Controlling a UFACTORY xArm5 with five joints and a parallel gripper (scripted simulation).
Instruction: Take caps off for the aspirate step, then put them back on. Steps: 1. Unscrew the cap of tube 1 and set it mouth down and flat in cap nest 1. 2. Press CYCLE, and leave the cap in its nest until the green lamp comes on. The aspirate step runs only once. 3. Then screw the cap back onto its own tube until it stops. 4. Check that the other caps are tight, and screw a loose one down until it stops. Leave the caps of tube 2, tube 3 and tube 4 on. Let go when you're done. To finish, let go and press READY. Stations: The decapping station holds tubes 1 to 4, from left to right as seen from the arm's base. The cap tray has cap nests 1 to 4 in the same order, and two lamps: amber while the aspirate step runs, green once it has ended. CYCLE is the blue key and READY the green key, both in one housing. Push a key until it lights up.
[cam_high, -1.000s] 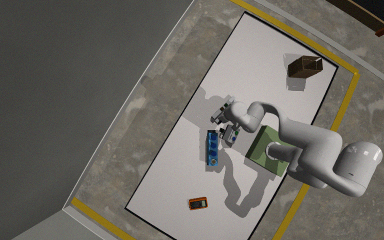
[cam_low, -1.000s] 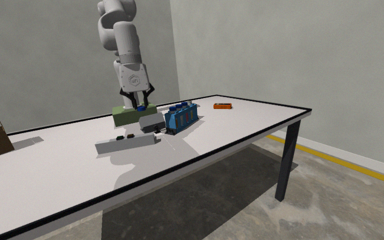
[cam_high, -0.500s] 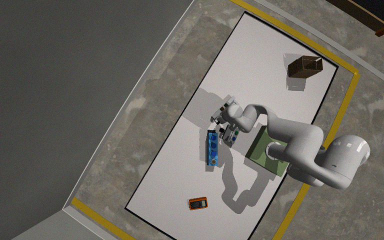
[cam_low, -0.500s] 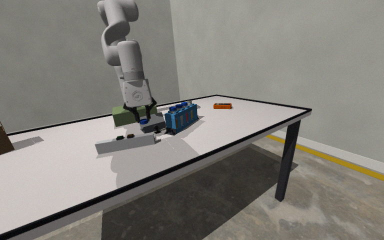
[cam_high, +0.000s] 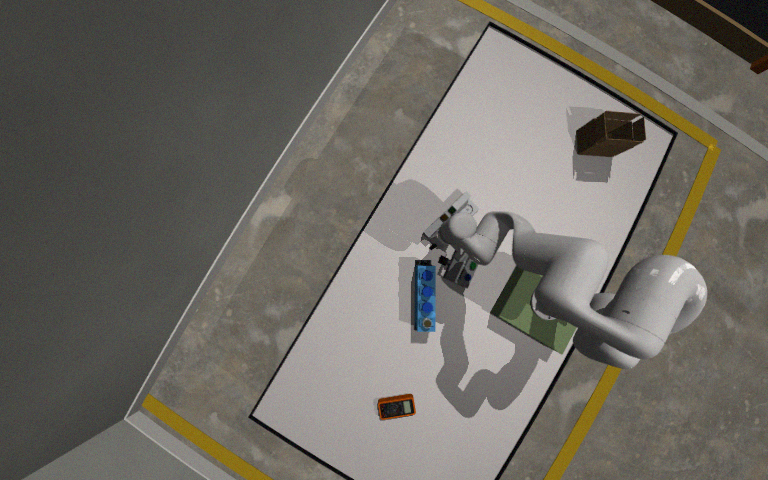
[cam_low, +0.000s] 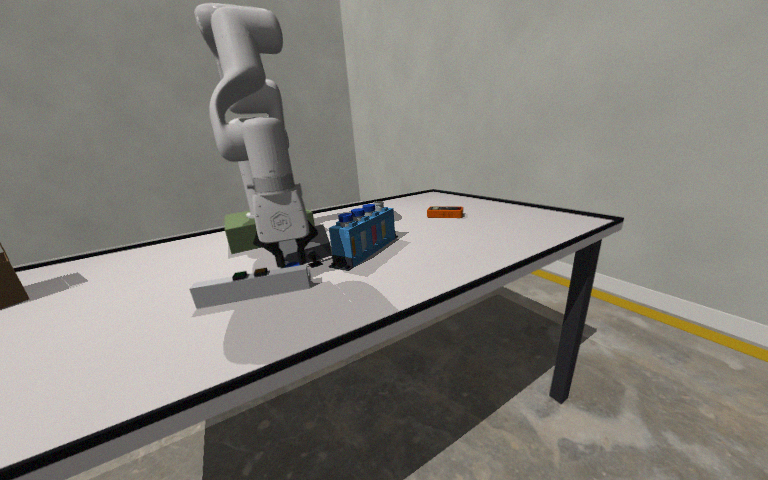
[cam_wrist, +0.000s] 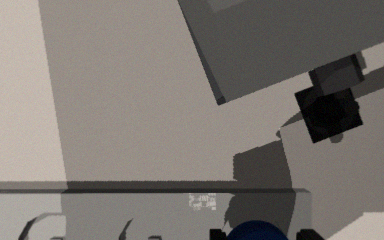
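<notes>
Now: the blue key 15 cm behind my hand, 7 cm to the left of it and 2 cm above it. The rest, counted from my hand: blue cap (2 cm below); then green key (15 cm behind, 3 cm to the left, 2 cm above); then grey key housing (13 cm behind, 5 cm to the left).
</notes>
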